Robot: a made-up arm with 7 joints.
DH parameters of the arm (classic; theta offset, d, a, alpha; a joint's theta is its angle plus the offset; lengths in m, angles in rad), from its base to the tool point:
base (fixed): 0 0 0 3.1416
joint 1: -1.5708 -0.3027 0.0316 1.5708
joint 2: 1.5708 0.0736 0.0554 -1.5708
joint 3: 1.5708 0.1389 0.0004 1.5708
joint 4: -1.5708 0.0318 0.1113 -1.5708
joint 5: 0 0.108 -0.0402 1.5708
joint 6: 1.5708 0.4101 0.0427 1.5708
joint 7: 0 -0.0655 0.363 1.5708
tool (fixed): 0 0.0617 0 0
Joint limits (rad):
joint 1: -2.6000..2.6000
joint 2: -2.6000..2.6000
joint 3: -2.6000..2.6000
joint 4: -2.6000..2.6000
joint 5: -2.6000..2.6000
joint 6: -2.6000..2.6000
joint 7: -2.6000..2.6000
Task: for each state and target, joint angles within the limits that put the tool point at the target. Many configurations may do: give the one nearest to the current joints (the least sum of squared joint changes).
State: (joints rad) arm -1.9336 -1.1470 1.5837 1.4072 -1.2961 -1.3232 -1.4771
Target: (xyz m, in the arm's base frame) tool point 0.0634 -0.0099 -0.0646
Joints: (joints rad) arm -1.8314 -1.3128 1.6552 1.6532 -1.3904 -0.8834 -1.1907
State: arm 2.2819 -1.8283 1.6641 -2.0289 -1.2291 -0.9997 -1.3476
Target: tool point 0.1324 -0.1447 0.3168
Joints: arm 2.4380 -1.5757 1.9236 -1.9429 -1.1367 -1.1096 -1.3914
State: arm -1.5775 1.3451 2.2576 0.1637 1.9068 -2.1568 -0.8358
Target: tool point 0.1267 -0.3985 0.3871
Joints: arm -1.5635 1.5058 2.2284 0.3403 2.2071 -1.7977 -0.4950
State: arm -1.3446 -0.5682 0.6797 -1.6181 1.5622 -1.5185 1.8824
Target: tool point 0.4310 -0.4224 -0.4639
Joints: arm -1.6588 0.1436 0.7577 -1.9523 1.5082 -1.3809 2.3374
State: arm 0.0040 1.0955 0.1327 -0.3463 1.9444 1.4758 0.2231
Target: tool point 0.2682 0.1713 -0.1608
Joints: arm 0.0086 0.9166 0.4052 0.1258 2.1090 1.2048 -0.0444
